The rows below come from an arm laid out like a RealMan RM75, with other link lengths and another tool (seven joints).
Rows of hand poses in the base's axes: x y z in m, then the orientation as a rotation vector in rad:
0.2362 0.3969 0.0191 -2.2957 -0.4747 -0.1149
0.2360 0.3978 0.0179 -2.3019 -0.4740 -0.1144
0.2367 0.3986 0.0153 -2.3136 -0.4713 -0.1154
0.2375 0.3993 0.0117 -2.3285 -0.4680 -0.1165
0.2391 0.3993 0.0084 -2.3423 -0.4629 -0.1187
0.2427 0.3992 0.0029 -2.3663 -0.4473 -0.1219
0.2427 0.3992 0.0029 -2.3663 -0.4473 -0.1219
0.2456 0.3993 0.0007 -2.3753 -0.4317 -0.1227
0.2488 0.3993 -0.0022 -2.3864 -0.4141 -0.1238
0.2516 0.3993 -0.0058 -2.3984 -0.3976 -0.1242
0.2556 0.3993 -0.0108 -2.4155 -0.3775 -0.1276
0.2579 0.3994 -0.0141 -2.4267 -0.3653 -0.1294
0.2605 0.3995 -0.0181 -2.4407 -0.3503 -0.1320
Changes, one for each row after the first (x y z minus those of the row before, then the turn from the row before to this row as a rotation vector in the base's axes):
-0.0002 0.0009 -0.0012 -0.0059 0.0000 -0.0015
0.0007 0.0008 -0.0026 -0.0108 -0.0010 -0.0043
0.0008 0.0007 -0.0036 -0.0138 -0.0012 -0.0053
0.0016 0.0000 -0.0033 -0.0123 -0.0014 -0.0066
0.0036 -0.0001 -0.0055 -0.0204 0.0002 -0.0160
0.0000 0.0000 0.0000 0.0000 0.0000 0.0000
0.0029 0.0001 -0.0022 -0.0061 0.0033 -0.0127
0.0032 0.0000 -0.0029 -0.0079 0.0034 -0.0145
0.0028 0.0000 -0.0036 -0.0091 0.0035 -0.0136
0.0040 0.0000 -0.0050 -0.0134 0.0019 -0.0177
0.0023 0.0001 -0.0033 -0.0090 0.0013 -0.0108
0.0026 0.0001 -0.0040 -0.0114 0.0012 -0.0133

